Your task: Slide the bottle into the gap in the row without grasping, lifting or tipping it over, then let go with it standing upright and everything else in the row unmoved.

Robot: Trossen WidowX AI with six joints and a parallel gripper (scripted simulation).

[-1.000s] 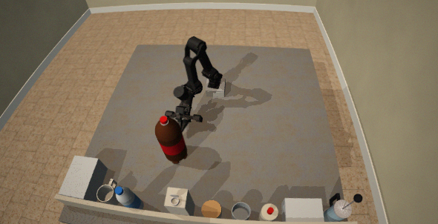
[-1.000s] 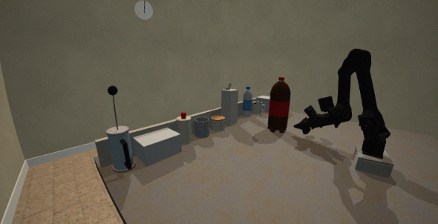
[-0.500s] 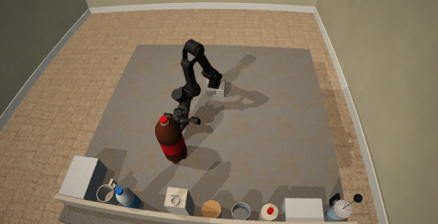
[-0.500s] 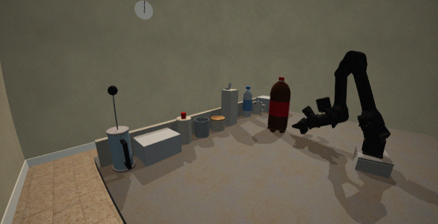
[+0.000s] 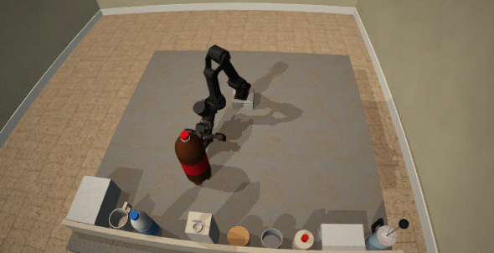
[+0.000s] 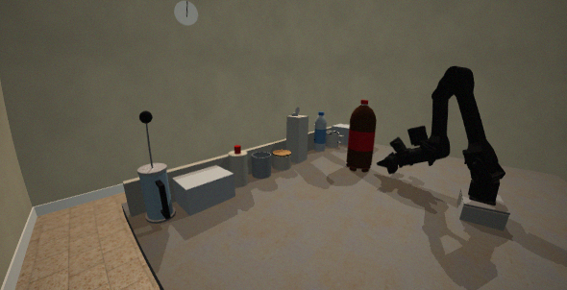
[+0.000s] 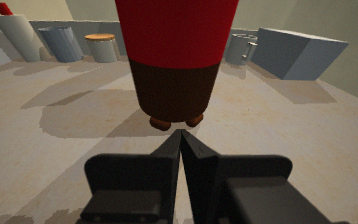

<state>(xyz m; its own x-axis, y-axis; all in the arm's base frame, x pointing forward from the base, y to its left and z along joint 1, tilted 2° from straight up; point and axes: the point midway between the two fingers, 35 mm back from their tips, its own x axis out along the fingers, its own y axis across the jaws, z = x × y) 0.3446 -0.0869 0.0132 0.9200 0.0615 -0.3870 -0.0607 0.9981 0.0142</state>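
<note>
Now: the brown cola bottle 110 mm ahead of my hand, 100 mm above it and 20 mm to the left of it. The rest, counted from my hand: wood-lidded jar 350 mm ahead, 260 mm to the left, 20 mm below; then grey cup 380 mm to the left, 330 mm ahead, 30 mm below; then blue-capped water bottle 410 mm ahead, 70 mm to the right, 50 mm above.
</note>
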